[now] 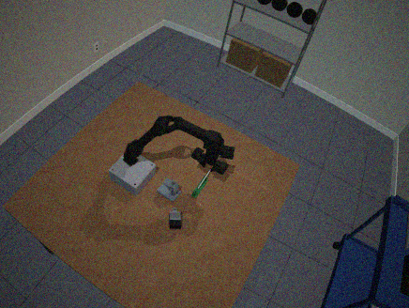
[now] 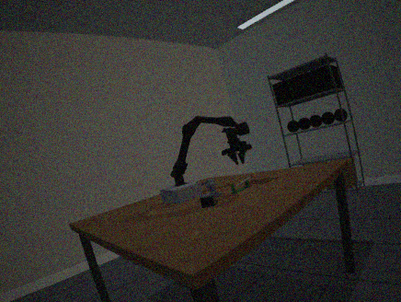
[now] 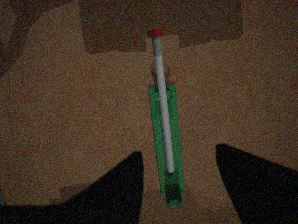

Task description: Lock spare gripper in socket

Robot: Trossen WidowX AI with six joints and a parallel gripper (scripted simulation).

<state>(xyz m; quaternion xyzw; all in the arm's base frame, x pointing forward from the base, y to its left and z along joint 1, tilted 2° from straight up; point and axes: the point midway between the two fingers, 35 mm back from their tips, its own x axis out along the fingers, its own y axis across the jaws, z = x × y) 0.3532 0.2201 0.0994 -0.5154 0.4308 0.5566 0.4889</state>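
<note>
Now: gripper tip 120 mm above the green holder and 40 mm to the left of it. Also, from my gripper tip: spare gripper (280 mm to the right, 120 mm below, 30 mm ahead); socket mount (180 mm to the right, 90 mm below, 90 mm behind).
</note>
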